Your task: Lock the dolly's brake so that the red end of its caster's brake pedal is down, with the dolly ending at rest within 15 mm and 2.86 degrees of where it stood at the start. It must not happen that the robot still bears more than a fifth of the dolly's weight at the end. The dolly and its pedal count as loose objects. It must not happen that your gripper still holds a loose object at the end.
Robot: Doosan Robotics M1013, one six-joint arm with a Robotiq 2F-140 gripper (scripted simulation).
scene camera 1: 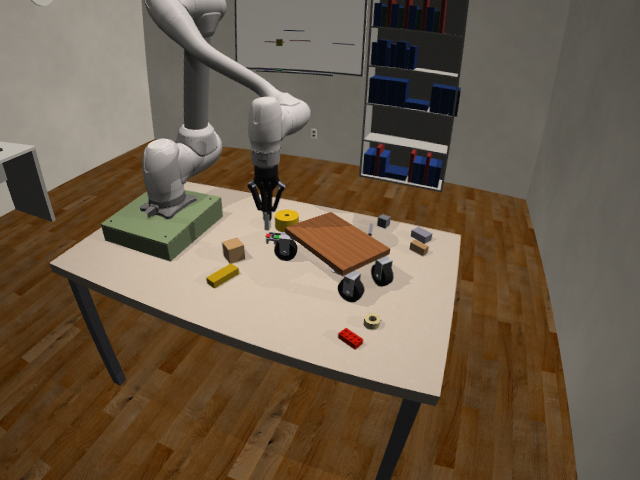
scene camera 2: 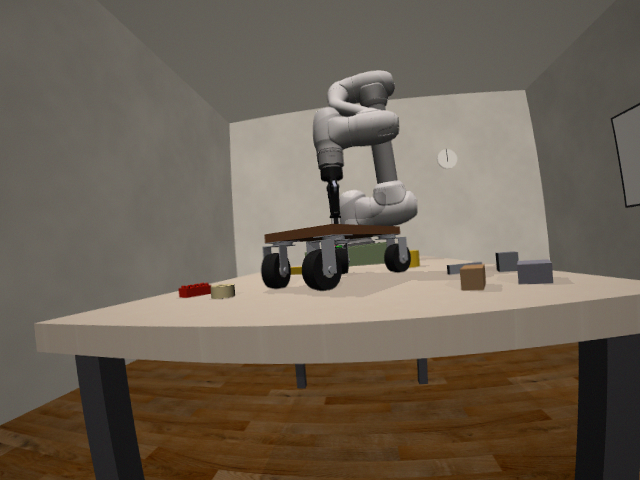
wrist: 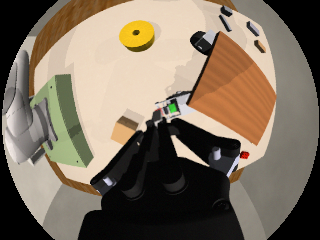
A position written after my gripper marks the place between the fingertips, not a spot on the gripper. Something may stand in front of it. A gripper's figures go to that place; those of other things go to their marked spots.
My gripper (wrist: 159, 116): 0.22 m from the lens. A yellow disc (wrist: 137, 36): 0.31 m from the lens.
